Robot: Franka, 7 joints.
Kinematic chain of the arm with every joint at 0, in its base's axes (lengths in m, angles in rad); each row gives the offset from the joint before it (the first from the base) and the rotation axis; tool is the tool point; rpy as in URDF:
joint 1: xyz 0 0 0.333 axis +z
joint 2: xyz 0 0 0 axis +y
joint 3: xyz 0 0 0.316 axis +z
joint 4: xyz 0.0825 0 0 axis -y
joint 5: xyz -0.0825 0 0.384 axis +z
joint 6: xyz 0 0 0 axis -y
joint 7: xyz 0.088 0 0 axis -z
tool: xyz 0 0 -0.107 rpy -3.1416 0 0
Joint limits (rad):
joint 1: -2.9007..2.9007
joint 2: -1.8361..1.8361
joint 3: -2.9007..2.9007
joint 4: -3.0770..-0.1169
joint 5: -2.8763..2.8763
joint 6: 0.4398..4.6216
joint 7: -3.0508..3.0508
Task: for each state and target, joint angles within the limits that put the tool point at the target. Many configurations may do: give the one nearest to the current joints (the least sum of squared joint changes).
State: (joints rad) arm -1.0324 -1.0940 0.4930 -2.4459 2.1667 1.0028 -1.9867
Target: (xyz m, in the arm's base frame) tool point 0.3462 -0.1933 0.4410
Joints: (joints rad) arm -1.2953 -0.4618 0.4945 -2.7383 2.1656 1.2960 -1.9867
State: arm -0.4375 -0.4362 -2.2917 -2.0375 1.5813 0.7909 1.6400
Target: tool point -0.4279 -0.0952 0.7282
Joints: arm -0.6769 0.0376 -2.5661 -1.6560 1.6880 0.5500 1.6400
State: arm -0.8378 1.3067 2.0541 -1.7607 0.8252 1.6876 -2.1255
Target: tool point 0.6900 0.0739 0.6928
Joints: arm -0.6465 1.3324 1.9437 -1.1352 0.8965 2.0612 -2.1255
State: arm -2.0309 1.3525 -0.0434 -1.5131 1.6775 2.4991 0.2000
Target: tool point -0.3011 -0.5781 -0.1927
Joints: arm -2.0292 1.7306 -0.0342 -0.8376 1.6776 2.4532 0.2000
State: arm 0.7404 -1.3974 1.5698 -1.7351 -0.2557 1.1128 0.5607
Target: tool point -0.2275 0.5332 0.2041
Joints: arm -0.0264 -1.6650 1.8159 -1.6396 -0.2185 1.4431 0.5607
